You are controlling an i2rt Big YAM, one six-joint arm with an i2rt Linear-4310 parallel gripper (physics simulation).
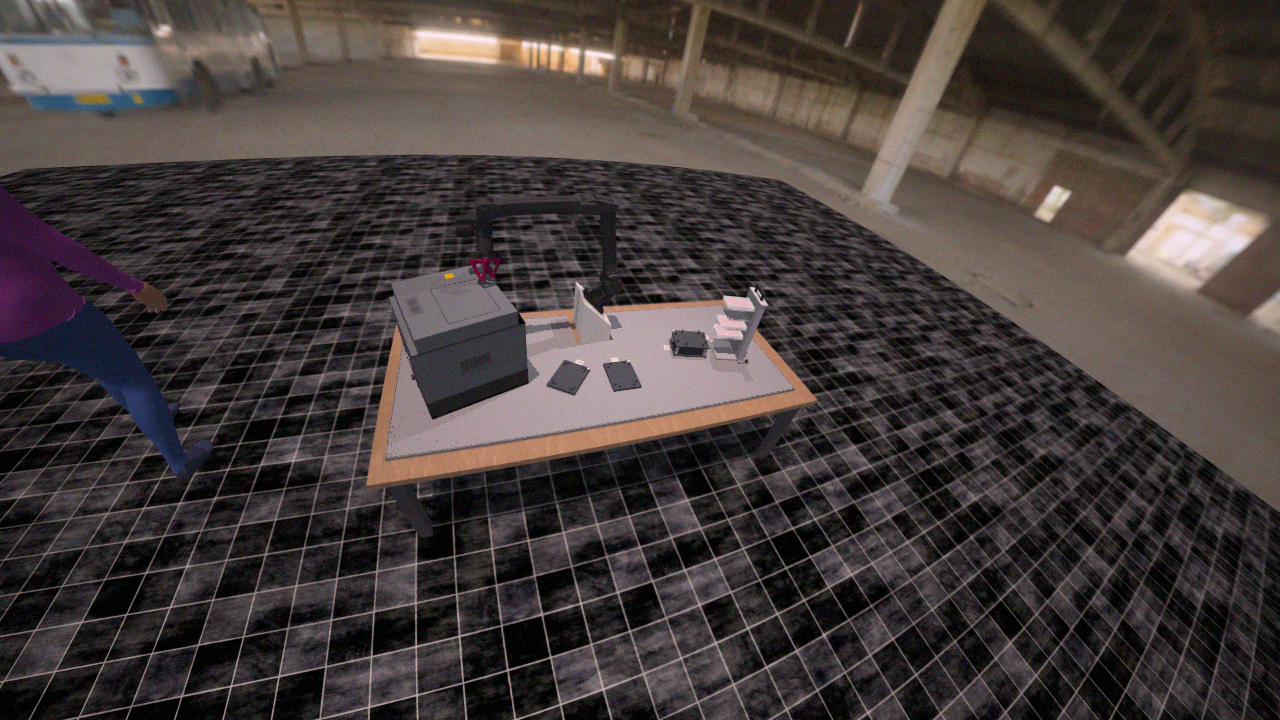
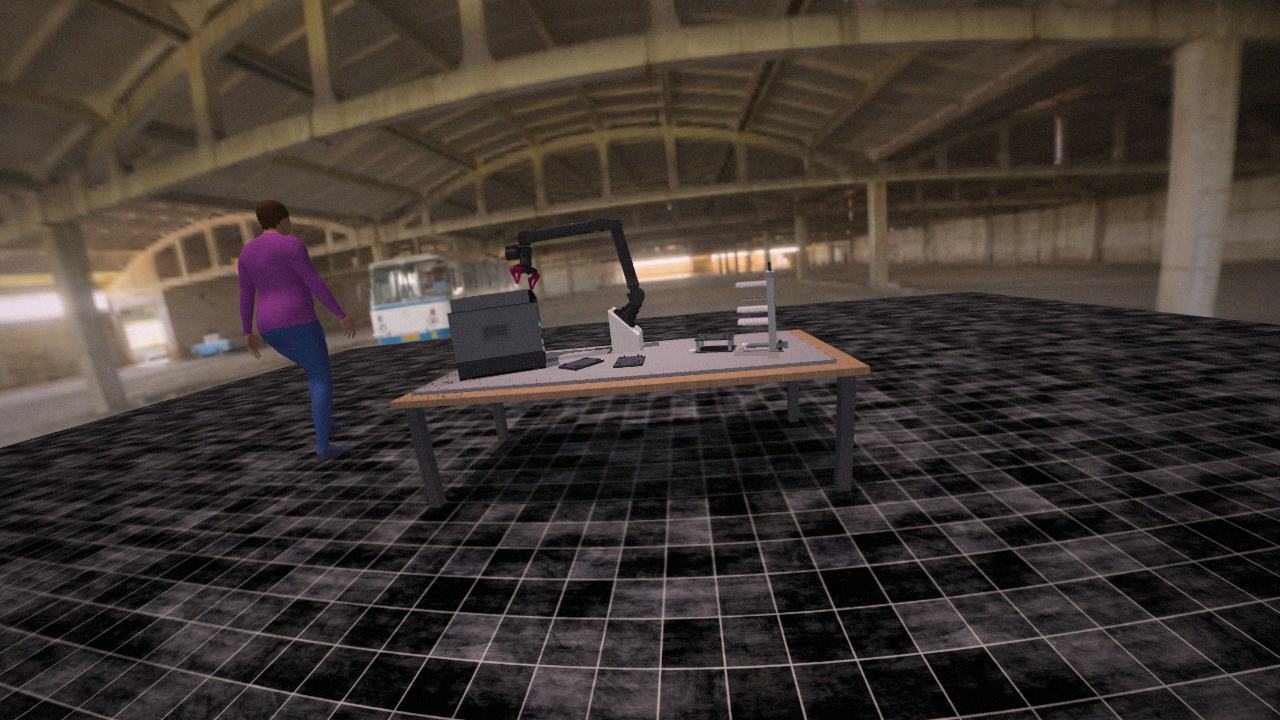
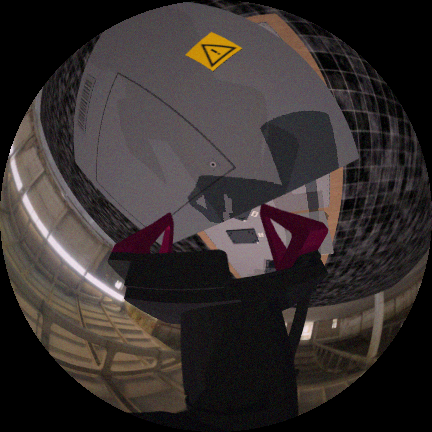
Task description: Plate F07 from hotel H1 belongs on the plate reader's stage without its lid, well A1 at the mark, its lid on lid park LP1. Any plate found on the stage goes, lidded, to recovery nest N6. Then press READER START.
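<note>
The large grey plate reader stands at the table's left end. My gripper is open and empty, above the reader's top near its rear right edge; its shadow lies on the top. The stage and READER START do not show. The plate hotel stands at the right, with pale plates on several levels; their labels are too small to read. Two flat dark holders lie mid-table; which is LP1 or N6 cannot be told.
A raised dark fixture stands left of the hotel. A white upright panel stands by the arm's base. A person stands left of the table. The reader's top bears a yellow warning label.
</note>
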